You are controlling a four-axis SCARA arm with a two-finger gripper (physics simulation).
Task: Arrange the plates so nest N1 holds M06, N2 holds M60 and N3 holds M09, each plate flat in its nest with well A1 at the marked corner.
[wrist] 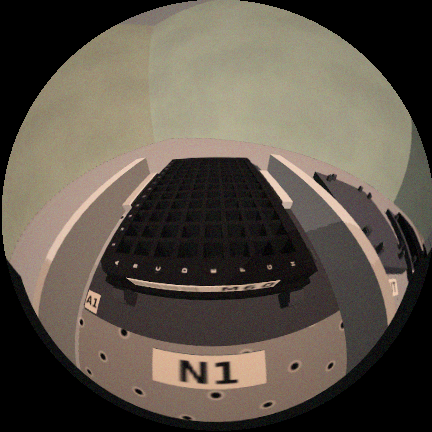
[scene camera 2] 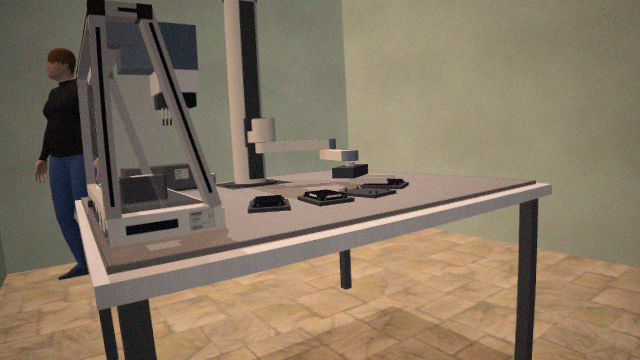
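Pixels of known places: gripper, between the fingertips: [wrist: 206, 163] [scene camera 2: 390, 178]; arm's base, origin of its link: [scene camera 2: 251, 186].
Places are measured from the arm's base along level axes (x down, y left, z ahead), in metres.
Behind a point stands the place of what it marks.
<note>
Black plate M60 [wrist: 215, 225] {x -0.038, y 0.249, z 0.602 m} [scene camera 2: 396, 183] {x -0.031, y 0.266, z 0.701 m} sits in nest N1 [wrist: 215, 320], with its lettered edge toward the N1 label and letter A on the side of the A1 tag [wrist: 92, 301]. My gripper [wrist: 206, 163] {x -0.044, y 0.286, z 0.652 m} is shut on M60, its pads against the two long sides. An empty dark nest with small posts [scene camera 2: 372, 192] {x -0.025, y 0.089, z 0.765 m} [wrist: 352, 212] {x -0.025, y 0.144, z 0.690 m} is beside N1. Two more black plates [scene camera 2: 325, 195] {x -0.039, y -0.103, z 0.769 m} [scene camera 2: 269, 201] {x -0.039, y -0.270, z 0.729 m} sit on nests nearer the frame machine. One black plate [wrist: 407, 235] shows at the right edge of the wrist view. Their names cannot be read.
A gantry machine [scene camera 2: 160, 222] {x -0.049, y -0.598, z 0.850 m} with grey bins [scene camera 2: 143, 188] {x -0.127, y -0.626, z 0.850 m} stands at the table's left end. The arm's column [scene camera 2: 241, 90] {x -0.446, y -0.043, z 0.061 m} rises behind the nests. A person [scene camera 2: 65, 120] stands behind the table at the left. The table edge [scene camera 2: 320, 245] {x 0.015, y -0.317, z 1.050 m} runs along the front.
</note>
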